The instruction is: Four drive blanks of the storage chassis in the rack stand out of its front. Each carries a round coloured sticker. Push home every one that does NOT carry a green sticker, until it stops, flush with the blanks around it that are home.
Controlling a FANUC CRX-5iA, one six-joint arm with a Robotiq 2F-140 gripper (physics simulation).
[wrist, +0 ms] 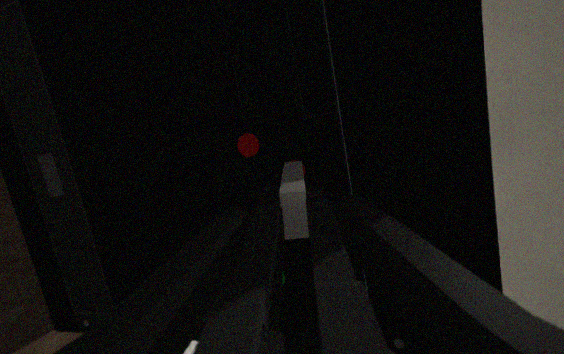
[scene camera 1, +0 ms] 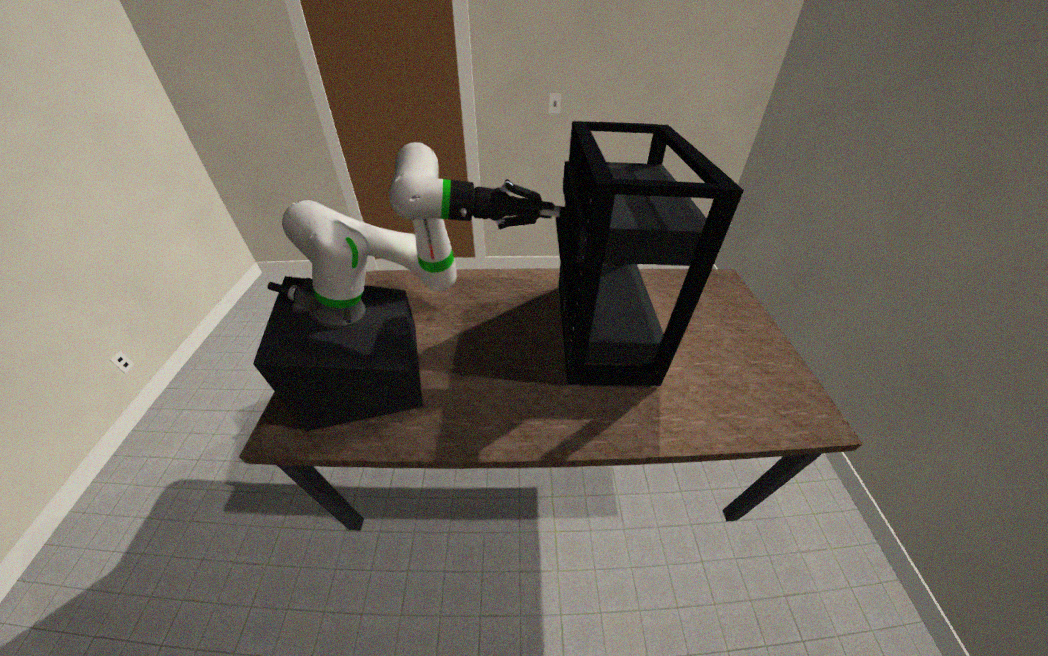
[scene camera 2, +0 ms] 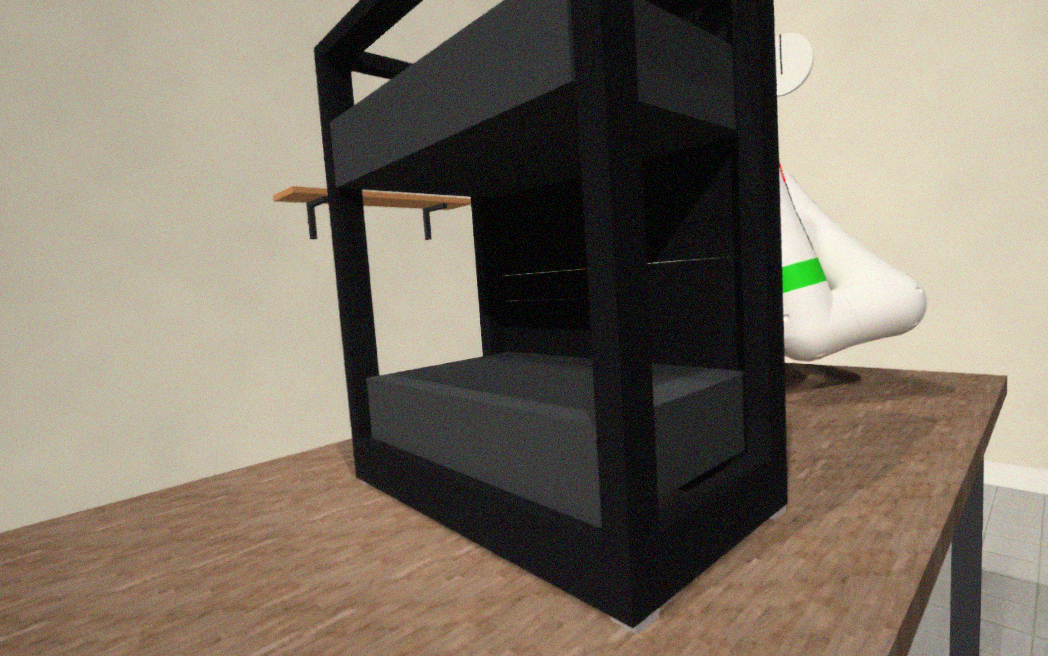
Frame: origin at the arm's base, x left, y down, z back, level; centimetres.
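Seen in the pictures: gripper, between the fingertips: (wrist: 294,178); arm's base, origin of its link: (scene camera 1: 337,311).
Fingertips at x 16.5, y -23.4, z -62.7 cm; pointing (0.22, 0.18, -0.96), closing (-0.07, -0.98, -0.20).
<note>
Pixels of each thing's top centre, then the offset from my fingertips to it. Level surfaces: height alone.
- round red sticker, centre of its top: (wrist: 259,143) dx +3.4, dy +1.8, dz +2.3 cm
- second red sticker, centre of its top: (wrist: 305,169) dx +0.6, dy -1.0, dz -0.2 cm
- green sticker, centre of its top: (wrist: 285,277) dx -8.1, dy +1.8, dz +1.7 cm
- wooden table, height of its surface: dy +47.0 cm
My gripper (scene camera 1: 558,211) (wrist: 294,178) is shut and empty, pointing level at the front of the rack (scene camera 1: 699,282) (scene camera 2: 618,309). In the wrist view a round red sticker (wrist: 248,145) shows up and left of the fingertips. The edge of a second red sticker (wrist: 303,169) shows at the right side of the tips, mostly hidden behind them. A sliver of a green sticker (wrist: 283,278) shows below the tips, between the finger links. The blanks are too dark to tell how far each stands out, or whether the tips touch one. A fourth sticker does not show.
The rack stands on the wooden table (scene camera 1: 494,417) (scene camera 2: 232,572). Grey chassis boxes sit high (scene camera 2: 456,100) and low (scene camera 2: 479,440) in it. The arm's black pedestal (scene camera 1: 340,371) stands at the table's left. A wooden wall shelf (scene camera 2: 409,199) shows behind the rack.
</note>
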